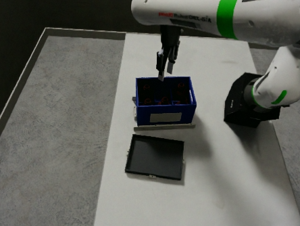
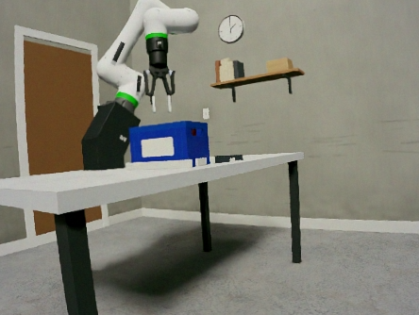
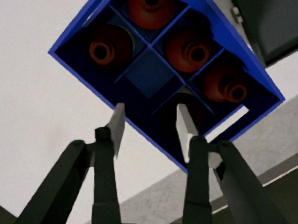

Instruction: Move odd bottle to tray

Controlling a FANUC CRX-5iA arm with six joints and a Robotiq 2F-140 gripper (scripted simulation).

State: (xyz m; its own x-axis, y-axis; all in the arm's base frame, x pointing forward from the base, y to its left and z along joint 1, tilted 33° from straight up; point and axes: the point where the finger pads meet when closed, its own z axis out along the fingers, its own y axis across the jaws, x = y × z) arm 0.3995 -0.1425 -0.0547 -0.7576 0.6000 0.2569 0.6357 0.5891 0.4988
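Now: the crate 170 mm below my hand and 40 mm to the left of it. Round my hand: dark tray 310 mm to the left, 240 mm below, 30 mm ahead.
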